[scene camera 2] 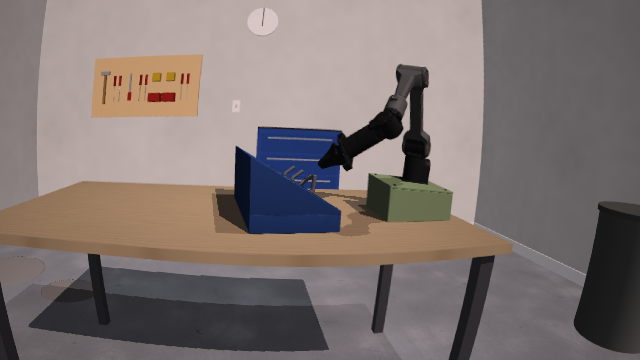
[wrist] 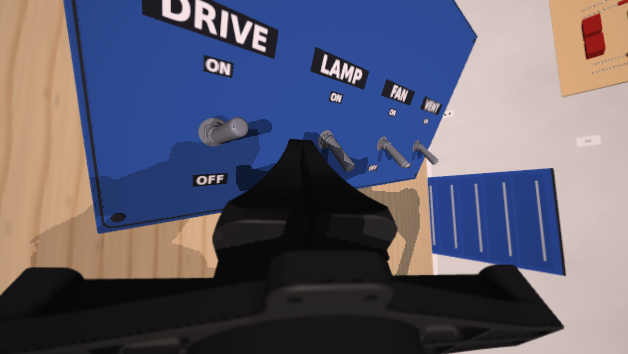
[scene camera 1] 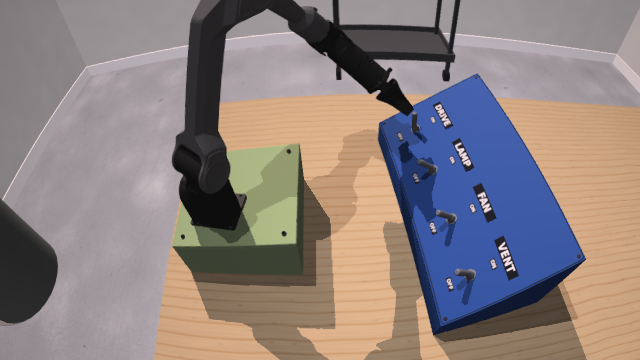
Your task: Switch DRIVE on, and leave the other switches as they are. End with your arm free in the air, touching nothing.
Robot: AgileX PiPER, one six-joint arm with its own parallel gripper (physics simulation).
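Observation:
The DRIVE switch has its grey lever leaning toward its ON label. The levers of LAMP, FAN and VENT lean toward OFF. All sit on the sloping blue panel. My gripper is shut and empty, its fingertips together. Its tip is in the air above the panel, a little above and apart from the DRIVE lever. In the wrist view it appears between the DRIVE and LAMP levers.
The arm stands on a green block on the wooden table. A dark cart stands beyond the table. A blue drawer cabinet stands behind. A black bin stands on the floor.

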